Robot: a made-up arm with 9 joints. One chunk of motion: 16 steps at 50 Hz.
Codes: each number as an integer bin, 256 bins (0 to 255) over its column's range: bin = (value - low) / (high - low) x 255, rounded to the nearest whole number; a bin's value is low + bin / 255 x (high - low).
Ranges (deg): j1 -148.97..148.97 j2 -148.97..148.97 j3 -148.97..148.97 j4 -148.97..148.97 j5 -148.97..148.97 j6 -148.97..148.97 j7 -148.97..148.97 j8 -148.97..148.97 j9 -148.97..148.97
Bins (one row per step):
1: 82 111 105 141 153 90 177 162 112
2: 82 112 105 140 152 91 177 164 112
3: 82 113 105 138 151 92 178 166 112
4: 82 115 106 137 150 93 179 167 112
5: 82 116 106 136 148 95 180 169 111
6: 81 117 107 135 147 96 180 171 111
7: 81 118 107 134 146 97 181 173 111
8: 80 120 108 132 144 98 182 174 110
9: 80 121 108 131 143 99 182 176 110
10: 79 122 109 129 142 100 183 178 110
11: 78 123 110 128 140 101 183 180 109
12: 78 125 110 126 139 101 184 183 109
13: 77 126 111 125 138 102 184 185 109
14: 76 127 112 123 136 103 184 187 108
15: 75 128 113 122 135 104 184 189 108
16: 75 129 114 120 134 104 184 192 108
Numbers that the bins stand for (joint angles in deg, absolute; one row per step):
1: -53.16 -19.28 -26.29 15.77 29.79 -43.81 57.84 40.31 -18.11
2: -53.16 -18.11 -26.29 14.60 28.63 -42.65 57.84 42.65 -18.11
3: -53.16 -16.94 -26.29 12.27 27.46 -41.48 59.00 44.98 -18.11
4: -53.16 -14.60 -25.12 11.10 26.29 -40.31 60.17 46.15 -18.11
5: -53.16 -13.44 -25.12 9.93 23.95 -37.97 61.34 48.49 -19.28
6: -54.33 -12.27 -23.95 8.76 22.78 -36.80 61.34 50.83 -19.28
7: -54.33 -11.10 -23.95 7.59 21.62 -35.64 62.51 53.16 -19.28
8: -55.50 -8.76 -22.78 5.26 19.28 -34.47 63.68 54.33 -20.45
9: -55.50 -7.59 -22.78 4.09 18.11 -33.30 63.68 56.67 -20.45
10: -56.67 -6.43 -21.62 1.75 16.94 -32.13 64.85 59.00 -20.45
11: -57.84 -5.26 -20.45 0.58 14.60 -30.96 64.85 61.34 -21.62
12: -57.84 -2.92 -20.45 -1.75 13.44 -30.96 66.01 64.85 -21.62
13: -59.00 -1.75 -19.28 -2.92 12.27 -29.79 66.01 67.18 -21.62
14: -60.17 -0.58 -18.11 -5.26 9.93 -28.63 66.01 69.52 -22.78
15: -61.34 0.58 -16.94 -6.43 8.76 -27.46 66.01 71.86 -22.78
16: -61.34 1.75 -15.77 -8.76 7.59 -27.46 66.01 75.36 -22.78

